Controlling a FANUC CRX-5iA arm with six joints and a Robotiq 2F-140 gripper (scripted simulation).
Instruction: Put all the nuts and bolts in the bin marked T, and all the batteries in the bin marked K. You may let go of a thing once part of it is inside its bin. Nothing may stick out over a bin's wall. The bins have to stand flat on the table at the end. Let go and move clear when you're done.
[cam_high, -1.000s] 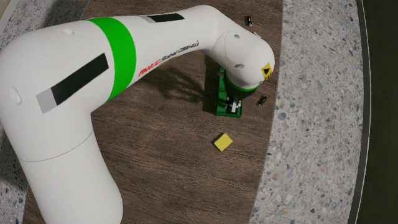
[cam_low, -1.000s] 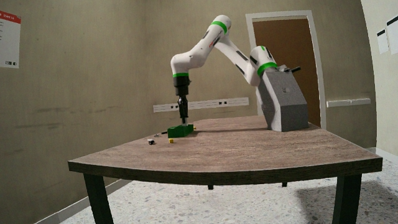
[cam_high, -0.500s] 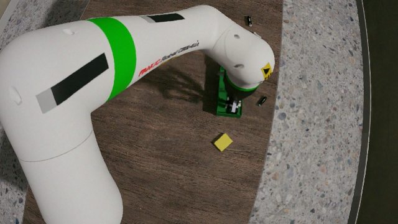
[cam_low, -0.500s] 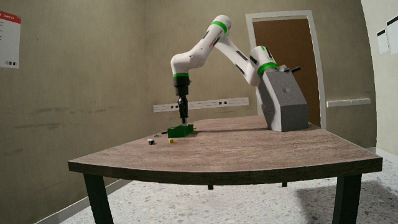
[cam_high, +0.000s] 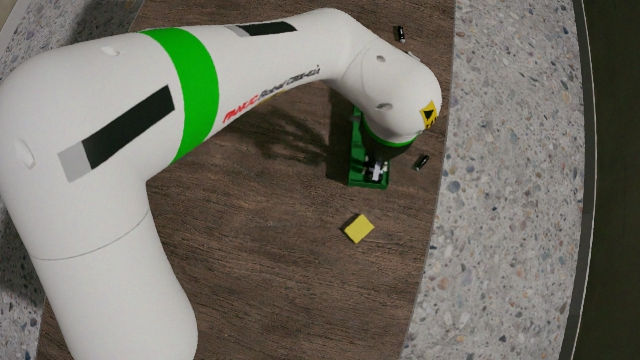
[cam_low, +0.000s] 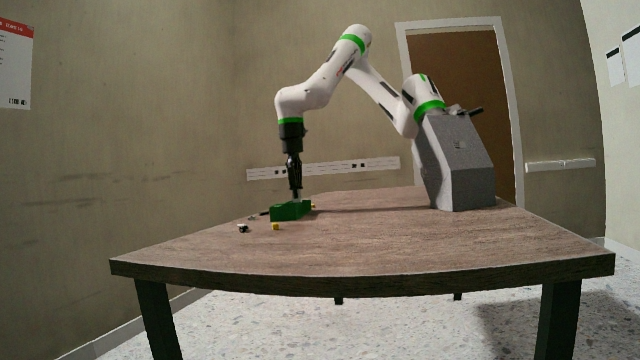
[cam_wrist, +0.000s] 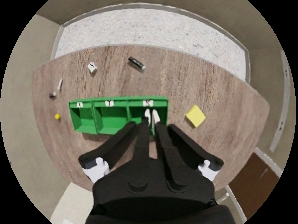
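Now: the green bins 90 mm to the left of my hand, 30 mm below it and 10 mm behind it. Also, from my hand: pale bolt 320 mm to the left, 60 mm ahead, 40 mm below; then yellow cube 350 mm to the left, 60 mm behind, 40 mm below; then white nut 170 mm to the left, 110 mm ahead, 40 mm below.
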